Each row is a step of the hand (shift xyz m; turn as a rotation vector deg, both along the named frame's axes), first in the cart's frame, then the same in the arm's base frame.
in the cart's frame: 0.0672 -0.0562 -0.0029 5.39 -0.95 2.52
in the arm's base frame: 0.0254 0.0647 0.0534 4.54 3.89 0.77
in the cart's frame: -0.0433 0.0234 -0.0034 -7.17 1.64 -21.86
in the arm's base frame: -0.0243 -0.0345 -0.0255 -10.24 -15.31 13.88
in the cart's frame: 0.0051 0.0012 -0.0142 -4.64 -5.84 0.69
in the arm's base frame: 0.0014 -0.0068 0.0135 -6.67 3.35 -0.61
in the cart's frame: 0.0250 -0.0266 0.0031 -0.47 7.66 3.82
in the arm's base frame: 0.0075 0.0307 0.0185 4.49 -4.08 -6.06
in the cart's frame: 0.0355 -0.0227 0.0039 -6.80 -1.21 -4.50
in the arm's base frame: 0.0183 0.0316 0.0213 -7.29 -3.74 0.96
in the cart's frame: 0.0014 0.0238 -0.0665 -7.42 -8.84 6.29
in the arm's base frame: -0.0023 -0.0534 0.0462 -9.18 7.73 -5.37
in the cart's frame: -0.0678 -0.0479 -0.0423 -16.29 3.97 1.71
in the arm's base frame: -0.0906 -0.0080 0.0203 -10.93 -7.65 -10.30
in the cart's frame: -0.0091 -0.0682 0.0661 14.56 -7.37 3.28
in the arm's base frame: -0.0271 0.0851 -0.0336 8.93 12.36 6.67
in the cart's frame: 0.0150 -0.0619 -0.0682 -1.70 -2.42 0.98
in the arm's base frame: -0.0359 0.0169 0.0844 -2.42 1.83 -0.71
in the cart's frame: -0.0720 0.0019 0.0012 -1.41 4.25 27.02
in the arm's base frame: -0.0579 -0.0250 -0.0348 7.47 10.59 -24.13
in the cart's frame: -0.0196 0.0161 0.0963 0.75 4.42 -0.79
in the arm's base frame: 0.0151 0.0321 -0.0930 2.72 -3.60 -0.59
